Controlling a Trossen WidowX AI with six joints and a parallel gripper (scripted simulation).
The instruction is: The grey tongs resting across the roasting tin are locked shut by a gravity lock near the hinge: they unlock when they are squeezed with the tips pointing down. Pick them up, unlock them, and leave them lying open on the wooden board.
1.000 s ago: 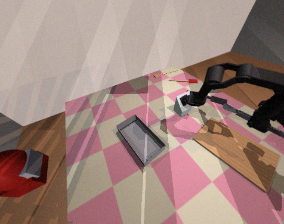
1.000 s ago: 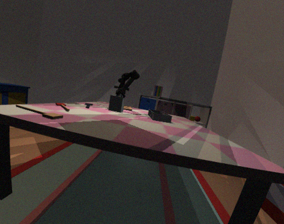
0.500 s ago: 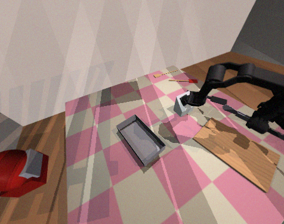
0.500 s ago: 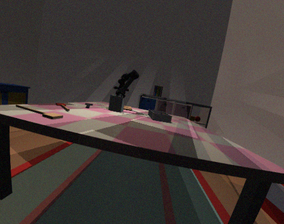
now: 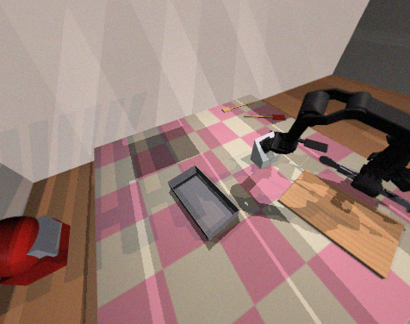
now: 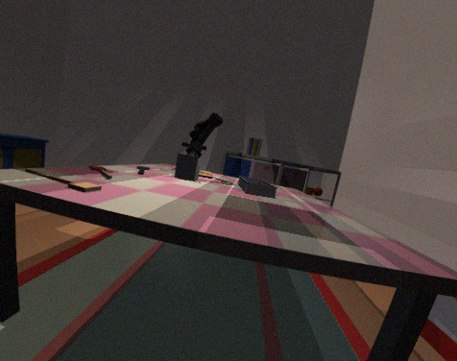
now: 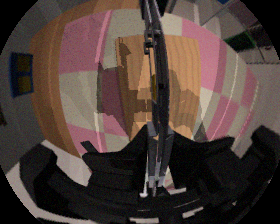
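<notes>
My gripper tip is now 5 cm short of the wooden board, 2 cm to the right of it and 11 cm above it. Round my gripper tip: black piece 23 cm behind, 32 cm to the right, 12 cm below; then roasting tin 47 cm ahead, 33 cm to the right, 9 cm below; then red spatula 28 cm behind, 61 cm to the right, 12 cm below.
</notes>
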